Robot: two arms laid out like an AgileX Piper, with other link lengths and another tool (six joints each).
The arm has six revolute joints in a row. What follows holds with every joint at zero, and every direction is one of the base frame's.
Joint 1 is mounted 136.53 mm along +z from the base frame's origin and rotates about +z.
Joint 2 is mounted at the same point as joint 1 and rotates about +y.
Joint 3 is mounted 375.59 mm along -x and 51.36 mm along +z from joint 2 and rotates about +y.
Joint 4 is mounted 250.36 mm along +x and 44.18 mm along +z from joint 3 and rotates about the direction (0.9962, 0, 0.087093).
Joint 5 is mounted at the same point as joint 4 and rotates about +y.
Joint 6 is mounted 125.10 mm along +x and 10.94 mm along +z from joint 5 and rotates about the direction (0.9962, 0, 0.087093).
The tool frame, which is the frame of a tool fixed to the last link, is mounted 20.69 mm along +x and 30.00 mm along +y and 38.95 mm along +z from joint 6; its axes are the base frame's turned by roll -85.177, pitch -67.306 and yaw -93.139 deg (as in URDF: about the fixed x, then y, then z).
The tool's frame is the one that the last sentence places.
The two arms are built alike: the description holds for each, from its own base.
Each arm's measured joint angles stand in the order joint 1, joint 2, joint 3, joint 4, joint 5, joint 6.
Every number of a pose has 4 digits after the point. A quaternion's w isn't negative.
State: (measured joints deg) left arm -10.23 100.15 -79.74 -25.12 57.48 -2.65; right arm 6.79 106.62 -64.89 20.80 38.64 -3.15
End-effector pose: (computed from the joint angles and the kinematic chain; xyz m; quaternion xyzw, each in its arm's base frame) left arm 0.4339 -0.0953 0.3156 0.9592 -0.1723 0.1332 0.1805; right arm 0.4447 0.1066 0.2248 -0.9579 0.2284 -0.0640 0.1617
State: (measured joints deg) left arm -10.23 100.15 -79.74 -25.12 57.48 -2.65; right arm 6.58 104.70 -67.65 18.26 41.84 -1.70
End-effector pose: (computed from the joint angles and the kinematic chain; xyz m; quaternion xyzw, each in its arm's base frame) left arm 0.4339 -0.0953 0.3156 0.9592 -0.1723 0.1332 0.1805; right arm 0.4457 0.1041 0.2489 -0.9597 0.2195 -0.0770 0.1574
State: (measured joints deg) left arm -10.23 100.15 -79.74 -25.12 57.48 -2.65; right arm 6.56 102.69 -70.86 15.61 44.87 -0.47
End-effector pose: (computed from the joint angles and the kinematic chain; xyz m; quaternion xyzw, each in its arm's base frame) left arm 0.4339 -0.0953 0.3156 0.9592 -0.1723 0.1332 0.1805; right arm 0.4467 0.1023 0.2766 -0.9614 0.2080 -0.0968 0.1518
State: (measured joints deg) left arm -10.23 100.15 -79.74 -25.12 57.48 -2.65; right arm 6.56 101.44 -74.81 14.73 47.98 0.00
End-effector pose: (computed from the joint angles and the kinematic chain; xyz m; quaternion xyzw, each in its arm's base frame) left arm 0.4339 -0.0953 0.3156 0.9592 -0.1723 0.1332 0.1805; right arm 0.4503 0.1031 0.3042 -0.9607 0.1994 -0.1139 0.1557
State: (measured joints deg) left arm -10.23 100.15 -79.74 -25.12 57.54 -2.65; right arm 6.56 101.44 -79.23 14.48 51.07 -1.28
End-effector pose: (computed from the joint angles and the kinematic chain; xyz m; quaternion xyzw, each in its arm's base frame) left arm 0.4337 -0.0953 0.3155 0.9592 -0.1724 0.1327 0.1806; right arm 0.4564 0.1061 0.3254 -0.9626 0.1802 -0.1260 0.1585
